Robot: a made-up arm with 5 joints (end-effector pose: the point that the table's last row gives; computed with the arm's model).
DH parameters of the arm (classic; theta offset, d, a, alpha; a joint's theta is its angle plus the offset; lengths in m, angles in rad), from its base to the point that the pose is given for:
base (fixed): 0.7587 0 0.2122 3.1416
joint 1: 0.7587 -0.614 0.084 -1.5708
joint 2: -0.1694 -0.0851 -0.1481 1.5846
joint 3: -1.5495 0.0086 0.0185 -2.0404
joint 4: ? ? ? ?
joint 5: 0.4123 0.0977 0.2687 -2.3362
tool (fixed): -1.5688 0.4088 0 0
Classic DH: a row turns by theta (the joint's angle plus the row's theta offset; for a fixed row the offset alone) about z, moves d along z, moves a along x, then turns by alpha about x.
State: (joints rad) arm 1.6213 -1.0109 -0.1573 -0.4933 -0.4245
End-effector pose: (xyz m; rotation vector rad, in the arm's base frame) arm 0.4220 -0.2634 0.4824 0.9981 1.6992 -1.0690
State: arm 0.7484 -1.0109 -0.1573 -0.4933 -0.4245
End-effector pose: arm 0.6400 0.0883 0.4824 0.1752 1.8454 -0.4808
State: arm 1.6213 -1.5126 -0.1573 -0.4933 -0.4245
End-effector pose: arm 0.4272 -0.1619 0.3489 1.3116 1.9931 -0.6321
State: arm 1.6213 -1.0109 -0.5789 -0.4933 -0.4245
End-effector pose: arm 0.5649 -0.2273 0.5928 0.9638 1.4163 -0.7348
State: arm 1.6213 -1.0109 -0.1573 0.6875 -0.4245
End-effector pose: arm 0.3009 -0.3300 0.5467 1.8991 0.6278 -0.7656
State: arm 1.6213 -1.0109 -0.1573 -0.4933 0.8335
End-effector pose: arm -0.0087 -0.4367 0.5512 0.7196 1.6664 -2.5469
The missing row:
joint 4: -0.0105 0.145 -0.1701 1.8707
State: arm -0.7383 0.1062 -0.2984 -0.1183 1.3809
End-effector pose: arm 0.6126 0.1466 0.9246 0.4214 0.6468 -0.7314
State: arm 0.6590 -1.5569 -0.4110 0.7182 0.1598
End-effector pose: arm 0.4729 0.1367 0.2087 1.6986 2.1926 -0.4764
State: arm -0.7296 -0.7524 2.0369 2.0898 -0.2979
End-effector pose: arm 0.3417 -0.0534 1.0969 0.8064 0.1990 0.0063
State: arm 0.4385 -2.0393 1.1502 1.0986 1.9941
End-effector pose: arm 0.0580 -0.2262 1.1190 0.5589 -0.1674 2.1903
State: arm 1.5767 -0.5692 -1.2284 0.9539 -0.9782
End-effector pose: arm 0.3821 -0.0941 0.9610 1.1329 -0.1009 0.8326
